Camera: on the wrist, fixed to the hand. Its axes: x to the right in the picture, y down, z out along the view.
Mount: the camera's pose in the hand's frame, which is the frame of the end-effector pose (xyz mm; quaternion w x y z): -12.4 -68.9 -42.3 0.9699 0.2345 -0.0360 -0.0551
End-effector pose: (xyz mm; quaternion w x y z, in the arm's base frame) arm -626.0 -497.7 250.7 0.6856 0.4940 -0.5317 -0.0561
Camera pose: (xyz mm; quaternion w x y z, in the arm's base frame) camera -567.2 -498.9 193.8 0.5269 0.6672 -0.5263 0.0147
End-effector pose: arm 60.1 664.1 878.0 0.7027 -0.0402 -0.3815 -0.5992
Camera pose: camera 20.7 633.2 813.3 0.6442 0.1252 -0.5380 -0.5290
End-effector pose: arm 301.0 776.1 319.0 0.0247 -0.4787 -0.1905 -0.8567
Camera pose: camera 257.9 823.4 268.0 0.0821 -0.4788 -0.4129 -0.7704
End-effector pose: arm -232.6 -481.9 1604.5 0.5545 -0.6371 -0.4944 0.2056
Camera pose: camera -231.3 -521.0 1676.3 0.6807 -0.4532 -0.4863 0.3077
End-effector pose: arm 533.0 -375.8 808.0 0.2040 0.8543 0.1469 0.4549
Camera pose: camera 486.3 -311.9 787.2 0.0279 0.8847 0.2889 0.3648
